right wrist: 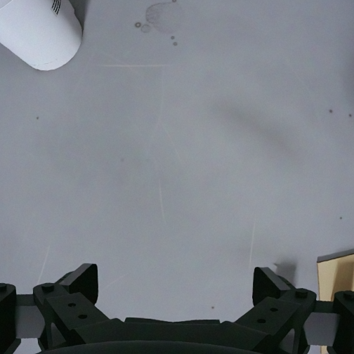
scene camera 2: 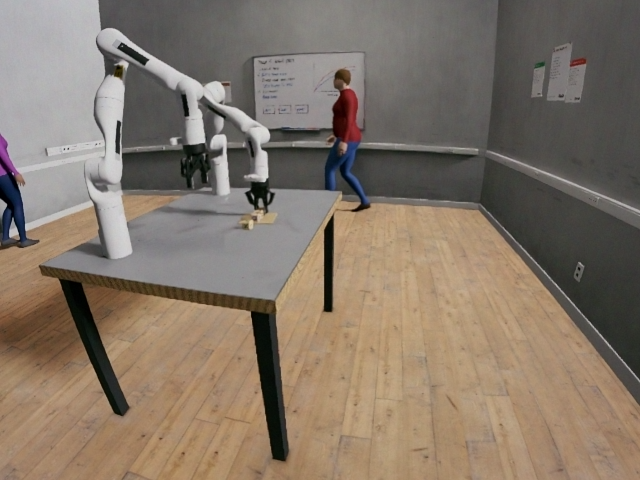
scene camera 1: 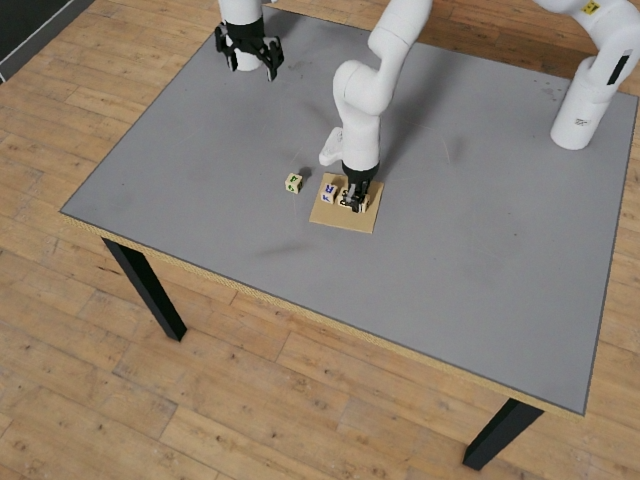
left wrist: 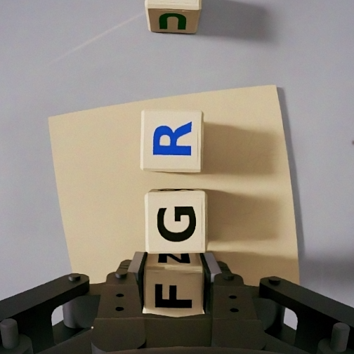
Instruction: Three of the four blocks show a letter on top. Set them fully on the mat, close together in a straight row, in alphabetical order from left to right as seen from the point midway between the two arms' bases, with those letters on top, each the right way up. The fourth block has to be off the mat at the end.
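Places are measured from the left arm's base along level axes (x ahead, y up, z right), in metres.
Pixels of known places: left gripper, fingertip midpoint: (scene camera 2: 261,214) (scene camera 1: 359,205); right gripper, fingertip midpoint: (scene camera 2: 198,186) (scene camera 1: 253,74); left arm's base, origin of the base link: (scene camera 2: 221,193) (scene camera 1: 569,135); right arm's base, origin of the base link: (scene camera 2: 119,253) (scene camera 1: 247,59).
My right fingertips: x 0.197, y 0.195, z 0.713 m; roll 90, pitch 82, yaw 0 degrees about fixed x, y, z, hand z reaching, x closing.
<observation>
For each thing: its top centre in the pictures, then the offset to it from my right fingertips. Level surfaces: height alone.
- mat, middle of its top: (scene camera 1: 347,201) (scene camera 2: 258,217) dy -0.191, dx +0.139, dz -0.248 m
- G block, middle of its top: (scene camera 1: 346,193) dy -0.161, dx +0.142, dz -0.246 m
- R block, middle of its top: (scene camera 1: 329,189) dy -0.161, dx +0.139, dz -0.206 m
- green-lettered block, middle of its top: (scene camera 1: 293,179) (scene camera 2: 247,221) dy -0.165, dx +0.129, dz -0.121 m
- grey table, its level: dy -0.195 m
The F block (left wrist: 174,295) is between the fingers of my left gripper (scene camera 1: 355,208) (scene camera 2: 262,208) (left wrist: 173,268), which is shut on it over the mat (scene camera 1: 341,222) (scene camera 2: 268,219) (left wrist: 100,200). The G block (left wrist: 175,220) (scene camera 1: 342,198) lies right against or almost against it on the mat. The R block (left wrist: 171,141) (scene camera 1: 328,193) stands on the mat beyond a narrow gap from G. All three form a nearly straight row, their top letters turned the same way. A green-lettered block (scene camera 1: 293,182) (scene camera 2: 247,225) (left wrist: 174,17) lies off the mat. My right gripper (scene camera 1: 251,72) (scene camera 2: 197,180) (right wrist: 174,283) is open and empty, high above the table.
The grey table (scene camera 1: 439,289) (scene camera 2: 206,268) carries both arm bases along its far side in scene camera 1. The left arm reaches over the mat and hides part of it there. A person (scene camera 2: 345,113) stands beyond the table.
</observation>
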